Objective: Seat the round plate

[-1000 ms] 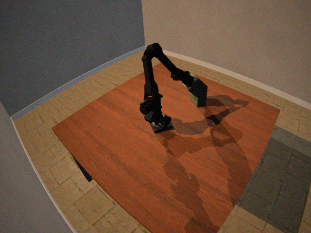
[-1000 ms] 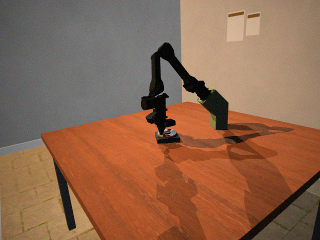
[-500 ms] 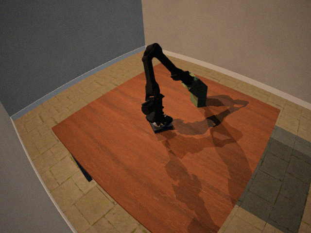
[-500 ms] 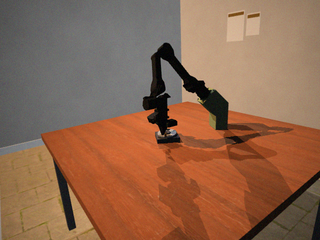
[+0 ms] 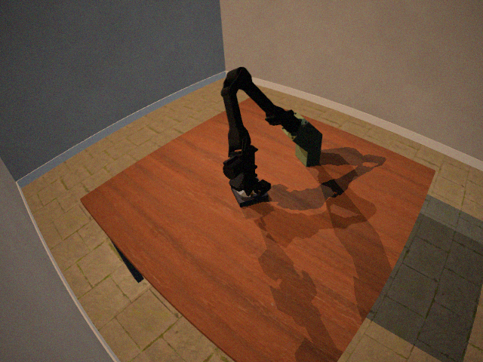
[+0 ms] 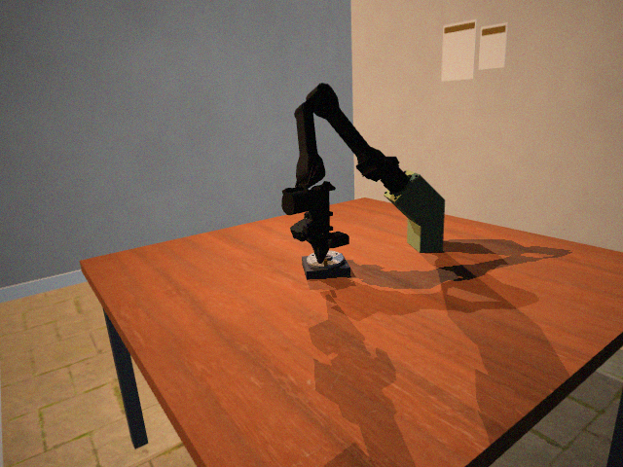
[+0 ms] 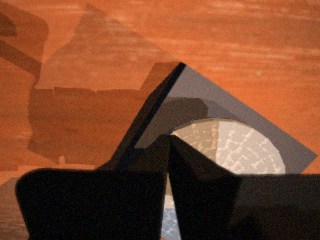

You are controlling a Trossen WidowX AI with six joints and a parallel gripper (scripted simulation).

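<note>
The round pale plate is 50 mm behind my hand, 20 mm to the right of it and 40 mm below it. The rest, counted from my hand: round central hub: 50 mm behind, 30 mm to the right, 40 mm below; dark square base: 50 mm behind, 30 mm to the right, 60 mm below.
</note>
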